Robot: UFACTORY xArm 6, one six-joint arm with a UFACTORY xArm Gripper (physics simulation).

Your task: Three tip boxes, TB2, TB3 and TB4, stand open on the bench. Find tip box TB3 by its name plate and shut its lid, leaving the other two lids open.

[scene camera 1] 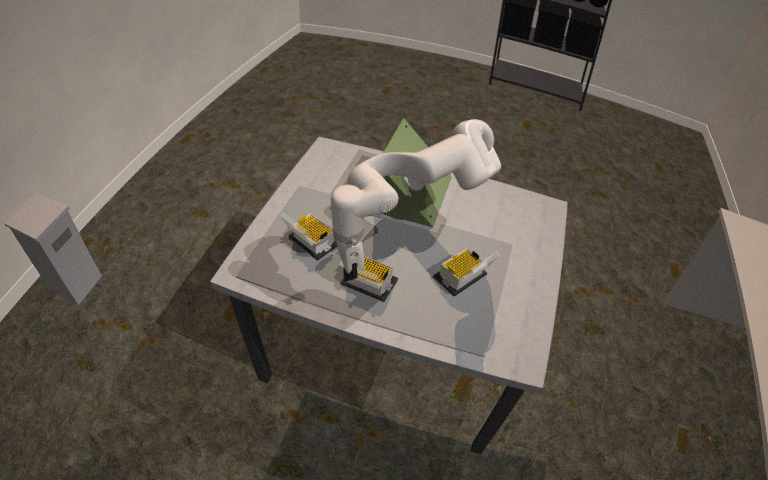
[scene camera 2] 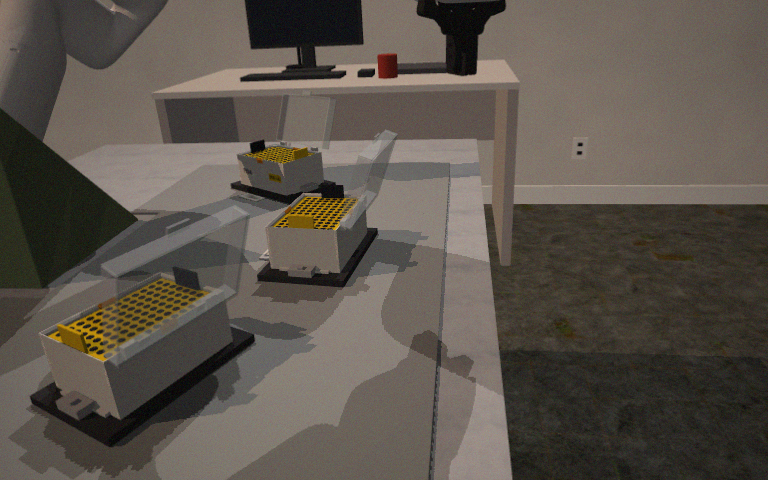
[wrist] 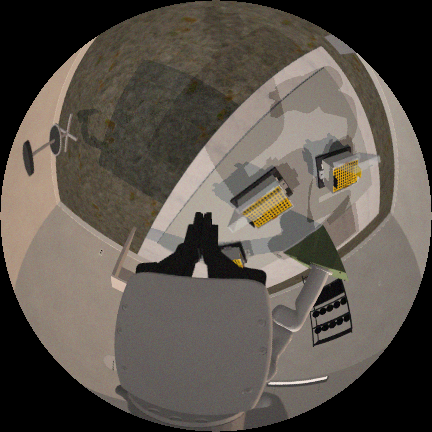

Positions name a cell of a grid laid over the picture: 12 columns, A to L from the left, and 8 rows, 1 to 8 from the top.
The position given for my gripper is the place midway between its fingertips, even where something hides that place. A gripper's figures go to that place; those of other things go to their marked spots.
Labels:
My gripper (scene camera 1: F5): 136 cm from the lens. A grey mat (scene camera 1: G6) is 158 cm from the lens.

